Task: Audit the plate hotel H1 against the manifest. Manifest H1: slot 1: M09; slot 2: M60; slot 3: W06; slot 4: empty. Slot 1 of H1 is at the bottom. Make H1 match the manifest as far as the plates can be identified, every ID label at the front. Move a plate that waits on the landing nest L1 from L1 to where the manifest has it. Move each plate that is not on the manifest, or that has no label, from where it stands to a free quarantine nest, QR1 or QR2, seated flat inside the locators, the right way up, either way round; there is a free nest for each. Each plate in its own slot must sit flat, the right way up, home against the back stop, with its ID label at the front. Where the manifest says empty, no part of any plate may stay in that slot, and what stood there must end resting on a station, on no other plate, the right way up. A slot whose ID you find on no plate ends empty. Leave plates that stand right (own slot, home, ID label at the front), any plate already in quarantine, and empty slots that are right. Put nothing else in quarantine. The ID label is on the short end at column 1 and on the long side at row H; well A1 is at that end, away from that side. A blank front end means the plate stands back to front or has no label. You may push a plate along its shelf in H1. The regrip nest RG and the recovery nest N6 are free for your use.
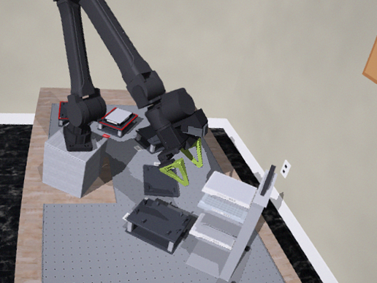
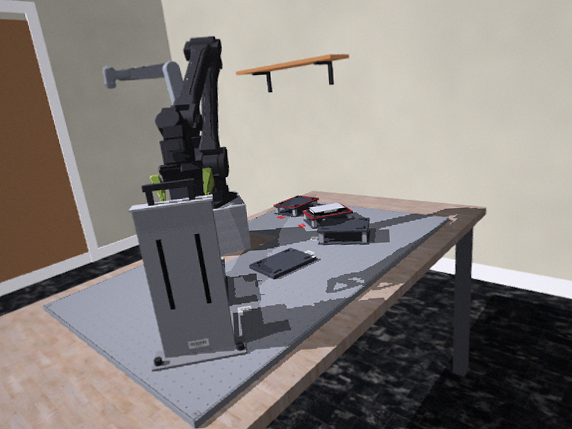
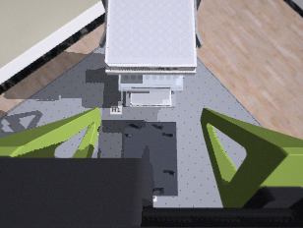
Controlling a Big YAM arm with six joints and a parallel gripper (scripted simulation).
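Right now my hand is 7 cm short of the clear plate, 8 cm to the left of it and 5 cm above it. The rest, counted from my hand: hotel back panel (12 cm ahead, 14 cm to the right, 11 cm below); then h1 tag (11 cm ahead, 2 cm to the left, 27 cm below).
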